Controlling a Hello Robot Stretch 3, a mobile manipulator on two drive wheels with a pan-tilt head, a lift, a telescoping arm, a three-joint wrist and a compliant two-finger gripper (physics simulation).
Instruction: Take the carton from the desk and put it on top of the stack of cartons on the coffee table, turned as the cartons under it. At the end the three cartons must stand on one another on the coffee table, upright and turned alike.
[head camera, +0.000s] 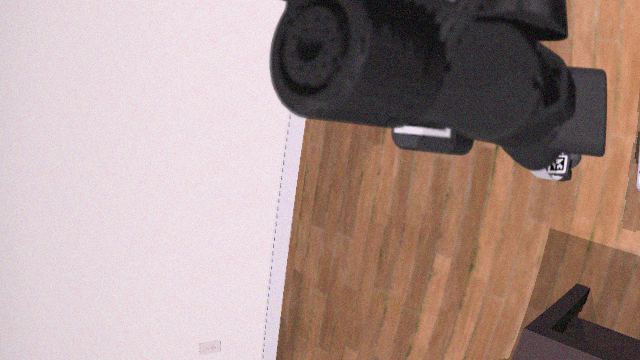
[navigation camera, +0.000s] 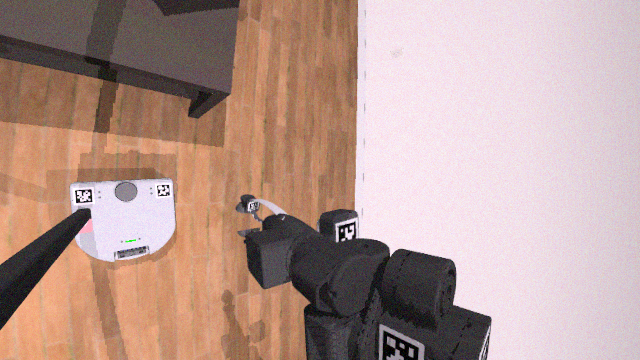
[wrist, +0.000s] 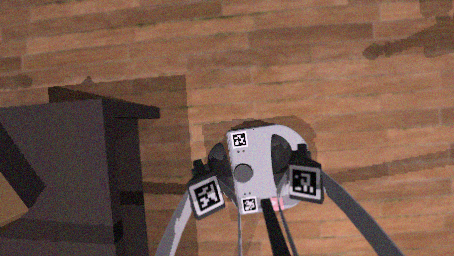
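Seen in the pictures: gripper, fingertip midpoint: (navigation camera: 245, 217); robot's base, origin of the base link: (navigation camera: 126, 190).
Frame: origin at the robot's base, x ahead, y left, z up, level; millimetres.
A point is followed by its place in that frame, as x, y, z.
Observation:
A dark table (head camera: 550, 347) {375, -248, 451} (navigation camera: 170, 45) {472, -122, 451} (wrist: 65, 150) shows in part in all three views; I cannot tell whether it is the desk or the coffee table. In the wrist view, part of a tan, box-like thing (wrist: 9, 202) shows at the left edge, on or above the table, with a dark band beside it. It may be a carton. No whole carton and no stack shows in the head and navigation views. My gripper (navigation camera: 244, 218) {-21, -174, 861} (wrist: 249, 156) {-21, -174, 861} is open and empty, its fingers apart, off to the side of the table. In the head view most of it is hidden behind the wrist.
A white wall (head camera: 140, 175) {197, -1667, 751} (navigation camera: 500, 150) {150, -1664, 1097} stands close beside the arm and wrist. My white base (navigation camera: 135, 215) {-92, -24, 160} (wrist: 260, 172) stands on the wooden floor (head camera: 400, 250) {389, -1043, 0} (navigation camera: 295, 100) {559, -972, 0} (wrist: 325, 90). A table corner and leg (navigation camera: 202, 102) {360, -274, 260} are between the table and my base side.

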